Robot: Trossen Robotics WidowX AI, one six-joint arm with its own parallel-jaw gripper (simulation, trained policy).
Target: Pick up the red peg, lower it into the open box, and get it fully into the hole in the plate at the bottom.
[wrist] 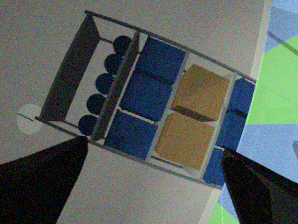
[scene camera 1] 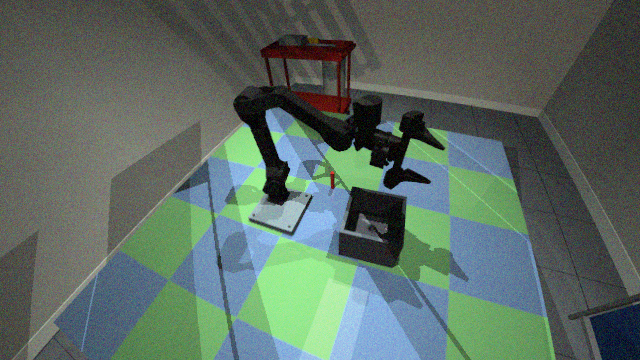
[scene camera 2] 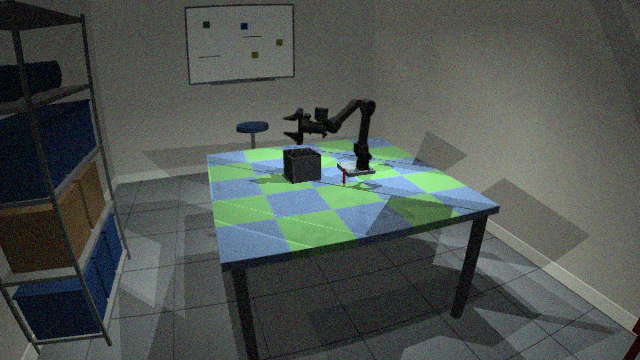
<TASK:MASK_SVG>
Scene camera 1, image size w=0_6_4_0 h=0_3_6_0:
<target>my gripper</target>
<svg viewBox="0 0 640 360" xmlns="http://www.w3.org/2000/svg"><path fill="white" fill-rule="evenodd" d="M424 113L412 110L403 114L399 130L403 132L402 138L393 135L392 132L384 132L382 130L373 135L370 143L372 150L370 165L383 169L384 165L389 165L388 161L394 161L393 167L386 171L383 179L383 185L390 190L401 182L431 183L431 180L409 168L405 170L402 168L402 161L411 138L425 142L440 150L445 150L446 148L424 126L425 121L422 121Z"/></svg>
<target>dark box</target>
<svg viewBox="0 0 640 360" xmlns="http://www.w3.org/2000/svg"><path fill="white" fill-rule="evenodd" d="M352 186L339 231L339 255L393 268L404 247L407 197ZM359 215L365 214L389 219L386 239L356 232Z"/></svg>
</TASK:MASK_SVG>
